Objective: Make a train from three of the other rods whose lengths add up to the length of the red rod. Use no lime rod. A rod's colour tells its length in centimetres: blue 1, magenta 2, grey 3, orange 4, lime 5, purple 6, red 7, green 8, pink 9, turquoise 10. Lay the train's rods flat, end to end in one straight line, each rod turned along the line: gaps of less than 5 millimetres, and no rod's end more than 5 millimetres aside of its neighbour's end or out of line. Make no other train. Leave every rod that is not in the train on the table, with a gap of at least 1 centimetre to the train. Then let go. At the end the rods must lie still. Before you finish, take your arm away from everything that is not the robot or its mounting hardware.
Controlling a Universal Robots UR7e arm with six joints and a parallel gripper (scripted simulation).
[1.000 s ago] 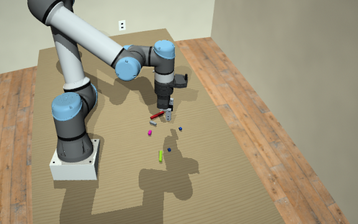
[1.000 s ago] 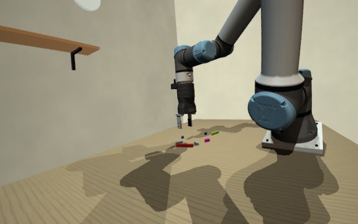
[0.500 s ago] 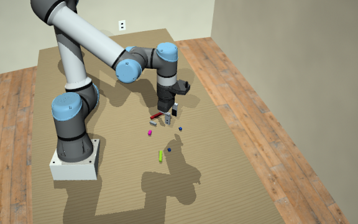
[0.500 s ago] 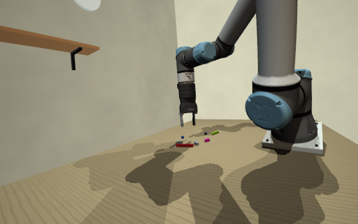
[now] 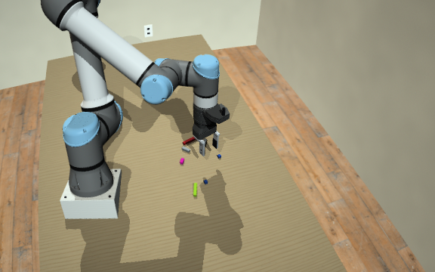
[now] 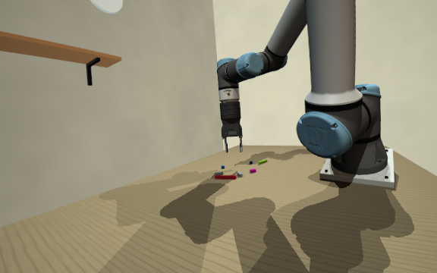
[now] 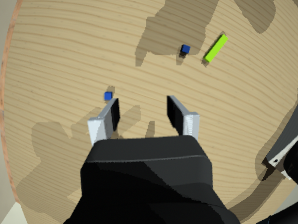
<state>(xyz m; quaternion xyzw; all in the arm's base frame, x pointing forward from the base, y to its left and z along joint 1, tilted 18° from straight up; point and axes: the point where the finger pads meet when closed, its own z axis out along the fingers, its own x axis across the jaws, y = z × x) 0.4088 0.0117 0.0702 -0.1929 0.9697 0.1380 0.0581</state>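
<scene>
My hand is 11 cm to the left of the lime rod, 8 cm past it and 8 cm above it. From my hand the other things lie so: magenta rod: 9 cm behind, 8 cm below, 3 cm to the left; red rod: 12 cm to the left, 8 cm below, 3 cm behind.
</scene>
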